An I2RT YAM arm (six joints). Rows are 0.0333 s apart.
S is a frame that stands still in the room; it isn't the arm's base.
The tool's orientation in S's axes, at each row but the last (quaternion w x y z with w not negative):
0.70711 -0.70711 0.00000 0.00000
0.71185 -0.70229 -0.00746 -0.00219
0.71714 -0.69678 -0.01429 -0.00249
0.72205 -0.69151 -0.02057 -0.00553
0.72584 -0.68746 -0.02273 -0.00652
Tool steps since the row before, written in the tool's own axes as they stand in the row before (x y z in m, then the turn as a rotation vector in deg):
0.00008 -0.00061 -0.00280 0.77 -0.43 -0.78
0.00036 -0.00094 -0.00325 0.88 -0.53 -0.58
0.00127 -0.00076 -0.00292 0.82 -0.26 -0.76
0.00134 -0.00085 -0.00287 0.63 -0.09 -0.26
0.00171 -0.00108 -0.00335 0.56 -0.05 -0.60
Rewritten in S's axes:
0.00008 -0.00280 0.00061 0.77 -0.78 0.43
0.00037 -0.00326 0.00090 0.88 -0.58 0.53
0.00130 -0.00292 0.00071 0.83 -0.75 0.26
0.00137 -0.00288 0.00078 0.63 -0.25 0.10
0.00174 -0.00337 0.00097 0.57 -0.59 0.04

